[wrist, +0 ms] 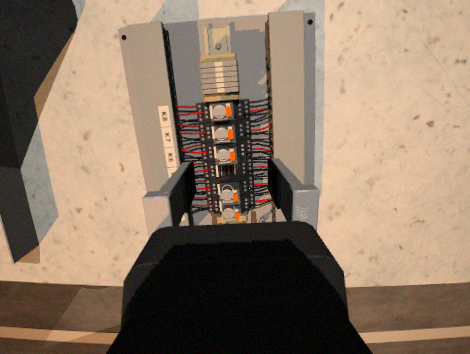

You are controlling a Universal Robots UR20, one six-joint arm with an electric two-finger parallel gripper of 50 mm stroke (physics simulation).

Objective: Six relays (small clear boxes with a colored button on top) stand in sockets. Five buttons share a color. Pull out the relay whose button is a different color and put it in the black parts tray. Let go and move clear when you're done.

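Places are measured from the arm's base along level axes (x ahead, y left, z up), in centimetres.
Where they show: gripper, fingertip midpoint: (231,175).
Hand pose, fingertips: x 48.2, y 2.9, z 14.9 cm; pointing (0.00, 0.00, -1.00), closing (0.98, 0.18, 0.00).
Things, the pixels of their centre, and the offset from my fingertips. "pt": a spot on its surface instead.
- relay, body centre: (227,159) dz -18.4, dx -0.1, dy -2.9 cm
- lowest, body centre: (231,210) dz -15.6, dx +1.4, dy -9.6 cm
- rail, surface spot: (218,37) pt dz -19.9, dx -3.6, dy +13.4 cm
- label strip, surface spot: (167,135) pt dz -16.0, dx -8.5, dy -0.3 cm
In the wrist view, several clear relays with orange buttons stand in a column of black sockets. Three of them, the top one (220,111), the second (221,134) and the third (223,155), stand above a socket without a relay (227,170). Two more, one (228,192) and the lowest (230,214), stand below it; the lowest is partly hidden by the gripper body. No button of another color shows. My gripper (231,175) is open and empty, its fingers on either side of the socket column in this view and apart from the relays. The black parts tray does not show.
Grey wiring ducts, left (146,100) and right (287,90), flank the sockets, with red and black wires between. Grey terminal blocks (220,76) sit on the rail (218,37) above the relays. A label strip (167,135) lies on the left duct. A dark shape (30,75) is at far left.
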